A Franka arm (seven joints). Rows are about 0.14 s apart.
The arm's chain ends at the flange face. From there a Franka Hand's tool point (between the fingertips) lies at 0.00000 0.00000 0.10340 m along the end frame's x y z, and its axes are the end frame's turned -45 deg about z.
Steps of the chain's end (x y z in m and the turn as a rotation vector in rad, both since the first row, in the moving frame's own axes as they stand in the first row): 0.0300, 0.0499, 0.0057, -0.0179, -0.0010, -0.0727; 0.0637, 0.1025, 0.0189, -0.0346, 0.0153, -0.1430; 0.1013, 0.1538, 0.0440, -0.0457, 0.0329, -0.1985
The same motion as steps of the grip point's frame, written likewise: -0.0154, 0.0578, 0.0057, -0.0120, -0.0134, -0.0727; -0.0286, 0.1213, 0.0188, -0.0353, -0.0136, -0.1430; -0.0375, 0.1862, 0.0438, -0.0556, -0.0091, -0.1985
